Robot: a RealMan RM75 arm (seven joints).
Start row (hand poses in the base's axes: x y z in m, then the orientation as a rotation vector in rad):
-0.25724 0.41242 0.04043 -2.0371 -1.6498 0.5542
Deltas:
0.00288 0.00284 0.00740 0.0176 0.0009 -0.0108
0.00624 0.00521 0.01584 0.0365 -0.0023 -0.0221
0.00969 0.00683 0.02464 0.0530 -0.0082 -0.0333
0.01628 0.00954 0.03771 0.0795 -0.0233 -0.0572
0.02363 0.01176 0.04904 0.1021 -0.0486 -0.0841
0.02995 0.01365 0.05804 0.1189 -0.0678 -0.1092
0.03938 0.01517 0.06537 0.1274 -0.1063 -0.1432
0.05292 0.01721 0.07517 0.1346 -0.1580 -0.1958
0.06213 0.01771 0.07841 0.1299 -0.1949 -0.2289
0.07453 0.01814 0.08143 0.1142 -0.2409 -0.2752
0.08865 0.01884 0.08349 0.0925 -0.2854 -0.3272
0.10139 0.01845 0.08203 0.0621 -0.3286 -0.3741
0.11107 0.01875 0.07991 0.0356 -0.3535 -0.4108
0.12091 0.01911 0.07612 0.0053 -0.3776 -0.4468
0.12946 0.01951 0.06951 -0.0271 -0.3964 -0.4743
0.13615 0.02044 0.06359 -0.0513 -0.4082 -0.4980
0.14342 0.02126 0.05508 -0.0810 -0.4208 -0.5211
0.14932 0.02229 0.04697 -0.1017 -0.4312 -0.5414
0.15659 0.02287 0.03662 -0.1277 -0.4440 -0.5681
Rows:
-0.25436 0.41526 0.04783 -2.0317 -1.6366 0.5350
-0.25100 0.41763 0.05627 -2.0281 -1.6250 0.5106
-0.24755 0.41925 0.06507 -2.0275 -1.6151 0.4862
-0.24096 0.42196 0.07814 -2.0334 -1.5955 0.4398
-0.23361 0.42418 0.08947 -2.0493 -1.5780 0.3864
-0.22729 0.42607 0.09847 -2.0641 -1.5591 0.3447
-0.21786 0.42759 0.10580 -2.1010 -1.5402 0.2886
-0.20432 0.42963 0.11560 -2.1564 -1.5055 0.2138
-0.19511 0.43013 0.11884 -2.1998 -1.4852 0.1698
-0.18271 0.43056 0.12186 -2.2636 -1.4529 0.1207
-0.16859 0.43126 0.12392 -2.3336 -1.4112 0.0752
-0.15585 0.43087 0.12246 -2.4061 -1.3730 0.0392
-0.14617 0.43117 0.12034 -2.4598 -1.3377 0.0220
-0.13633 0.43153 0.11655 -2.5154 -1.3016 0.0087
-0.12778 0.43193 0.10994 -2.5654 -1.2729 0.0057
-0.12109 0.43286 0.10402 -2.6029 -1.2457 0.0045
-0.11382 0.43368 0.09551 -2.6449 -1.2185 0.0072
-0.10792 0.43471 0.08740 -2.6766 -1.1941 0.0057
-0.10065 0.43529 0.07705 -2.7166 -1.1610 0.0034

